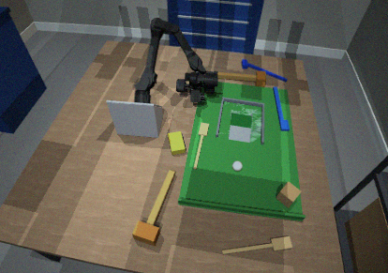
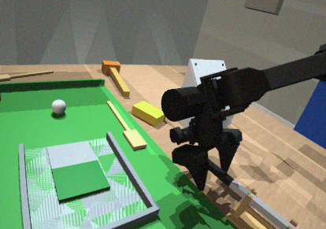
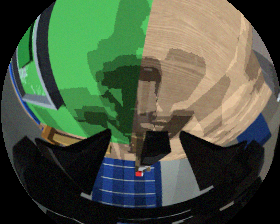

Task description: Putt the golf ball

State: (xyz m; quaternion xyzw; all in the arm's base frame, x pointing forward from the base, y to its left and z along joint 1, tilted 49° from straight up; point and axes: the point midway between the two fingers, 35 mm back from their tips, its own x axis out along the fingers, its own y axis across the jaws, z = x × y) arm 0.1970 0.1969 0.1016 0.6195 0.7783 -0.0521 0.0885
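Right now my gripper tip is 33 cm to the left of the yellow block, 2 cm above it and 1 cm past it. Also, from my gripper tip: tan cube 48 cm to the right, 48 cm ahead; white golf ball 39 cm to the right, 27 cm ahead, 1 cm below; green mat 28 cm ahead, 21 cm to the right, 3 cm below.
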